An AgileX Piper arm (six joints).
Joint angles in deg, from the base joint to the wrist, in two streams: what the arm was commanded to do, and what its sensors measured. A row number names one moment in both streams.
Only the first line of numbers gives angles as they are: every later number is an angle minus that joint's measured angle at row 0.
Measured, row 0:
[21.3, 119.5, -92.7, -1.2, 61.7, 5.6]
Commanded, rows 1 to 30:
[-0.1, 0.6, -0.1, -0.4, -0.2, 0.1]
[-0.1, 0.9, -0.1, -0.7, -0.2, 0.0]
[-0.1, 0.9, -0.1, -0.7, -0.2, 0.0]
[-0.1, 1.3, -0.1, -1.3, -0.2, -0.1]
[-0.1, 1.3, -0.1, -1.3, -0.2, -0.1]
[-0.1, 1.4, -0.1, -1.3, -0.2, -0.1]
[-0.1, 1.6, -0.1, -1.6, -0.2, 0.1]
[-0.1, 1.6, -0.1, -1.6, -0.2, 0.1]
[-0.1, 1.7, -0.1, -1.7, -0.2, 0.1]
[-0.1, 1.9, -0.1, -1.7, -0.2, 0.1]
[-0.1, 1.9, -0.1, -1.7, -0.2, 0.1]
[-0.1, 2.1, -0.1, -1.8, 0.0, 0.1]
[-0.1, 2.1, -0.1, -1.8, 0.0, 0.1]
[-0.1, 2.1, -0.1, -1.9, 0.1, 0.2]
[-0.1, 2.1, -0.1, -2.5, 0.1, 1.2]
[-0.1, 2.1, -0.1, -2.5, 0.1, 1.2]
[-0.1, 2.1, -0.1, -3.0, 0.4, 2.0]
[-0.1, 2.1, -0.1, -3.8, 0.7, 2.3]
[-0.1, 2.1, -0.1, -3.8, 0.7, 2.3]
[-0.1, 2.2, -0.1, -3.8, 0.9, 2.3]
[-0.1, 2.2, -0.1, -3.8, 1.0, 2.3]
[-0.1, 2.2, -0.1, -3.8, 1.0, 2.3]
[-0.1, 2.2, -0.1, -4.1, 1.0, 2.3]
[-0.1, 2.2, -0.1, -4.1, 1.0, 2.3]
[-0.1, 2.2, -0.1, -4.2, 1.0, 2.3]
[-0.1, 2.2, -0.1, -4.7, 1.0, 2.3]
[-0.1, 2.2, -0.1, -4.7, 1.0, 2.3]
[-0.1, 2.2, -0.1, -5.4, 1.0, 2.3]
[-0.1, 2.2, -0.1, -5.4, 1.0, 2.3]
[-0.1, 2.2, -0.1, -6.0, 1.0, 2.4]
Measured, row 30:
[0.0, 2.1, 0.0, -4.5, 0.7, 1.9]
